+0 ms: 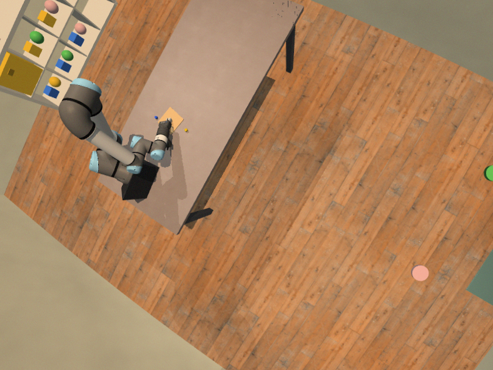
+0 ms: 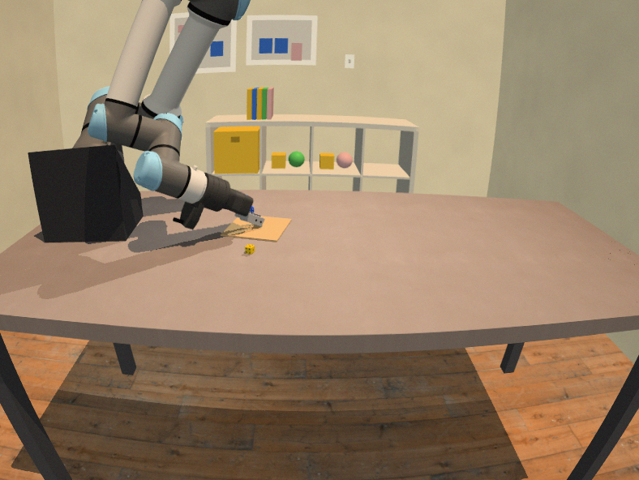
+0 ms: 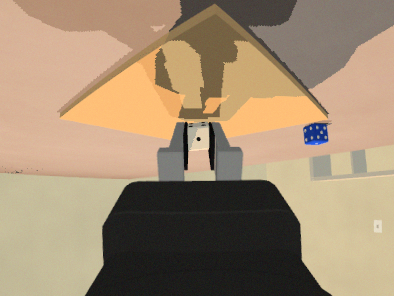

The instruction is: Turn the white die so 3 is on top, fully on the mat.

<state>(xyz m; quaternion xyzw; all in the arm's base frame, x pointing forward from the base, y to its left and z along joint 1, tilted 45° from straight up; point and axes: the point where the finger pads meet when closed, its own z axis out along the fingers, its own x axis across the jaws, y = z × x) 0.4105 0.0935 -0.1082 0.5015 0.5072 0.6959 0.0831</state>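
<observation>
My hand is 1 cm to the right of the white die, 1 cm short of it and 1 cm above it. From my hand the other things lie so: yellow die 14 cm to the right, 2 cm below, 1 cm behind; mat 2 cm below, 1 cm ahead; blue die 11 cm to the left, 2 cm below, 1 cm behind.
</observation>
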